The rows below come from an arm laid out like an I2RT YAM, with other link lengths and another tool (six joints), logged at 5 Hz.
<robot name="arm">
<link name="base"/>
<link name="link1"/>
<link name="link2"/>
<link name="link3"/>
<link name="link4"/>
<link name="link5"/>
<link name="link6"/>
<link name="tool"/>
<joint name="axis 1" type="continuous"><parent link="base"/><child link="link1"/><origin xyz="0.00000 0.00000 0.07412"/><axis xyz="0 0 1"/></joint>
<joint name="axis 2" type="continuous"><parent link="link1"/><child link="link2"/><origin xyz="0.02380 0.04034 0.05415" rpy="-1.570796 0.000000 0.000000"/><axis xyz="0 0 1"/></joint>
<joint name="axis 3" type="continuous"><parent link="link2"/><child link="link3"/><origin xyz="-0.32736 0.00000 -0.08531" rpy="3.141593 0.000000 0.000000"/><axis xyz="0 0 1"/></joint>
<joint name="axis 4" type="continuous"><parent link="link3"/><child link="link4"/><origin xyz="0.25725 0.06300 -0.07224"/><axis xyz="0 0 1"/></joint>
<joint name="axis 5" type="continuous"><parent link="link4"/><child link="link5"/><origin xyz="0.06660 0.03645 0.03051" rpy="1.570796 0.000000 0.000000"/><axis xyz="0 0 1"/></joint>
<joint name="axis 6" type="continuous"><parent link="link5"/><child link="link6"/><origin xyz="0.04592 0.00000 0.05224" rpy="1.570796 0.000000 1.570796"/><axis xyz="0 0 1"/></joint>
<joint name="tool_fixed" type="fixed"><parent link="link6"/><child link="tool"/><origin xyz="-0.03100 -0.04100 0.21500" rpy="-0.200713 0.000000 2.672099"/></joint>
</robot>
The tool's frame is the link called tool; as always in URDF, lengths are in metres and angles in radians. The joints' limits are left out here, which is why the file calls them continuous.
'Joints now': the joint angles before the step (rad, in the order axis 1, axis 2, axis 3, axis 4, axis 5, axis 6). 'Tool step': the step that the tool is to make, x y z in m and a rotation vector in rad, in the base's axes. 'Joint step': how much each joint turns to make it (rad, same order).
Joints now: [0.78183, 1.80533, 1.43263, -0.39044, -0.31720, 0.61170]
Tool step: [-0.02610, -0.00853, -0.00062, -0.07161, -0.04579, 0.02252]
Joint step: [0.05036, -0.05911, -0.03242, -0.05797, 0.07782, -0.04082]
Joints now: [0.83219, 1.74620, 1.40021, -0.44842, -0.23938, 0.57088]
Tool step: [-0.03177, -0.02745, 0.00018, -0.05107, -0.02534, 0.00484]
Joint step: [0.03472, -0.11445, -0.09806, -0.04120, 0.05876, -0.01526]
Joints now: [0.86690, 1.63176, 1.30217, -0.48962, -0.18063, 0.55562]
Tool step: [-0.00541, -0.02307, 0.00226, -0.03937, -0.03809, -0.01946]
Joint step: [0.00533, -0.06448, -0.04349, -0.02939, 0.05683, -0.01908]
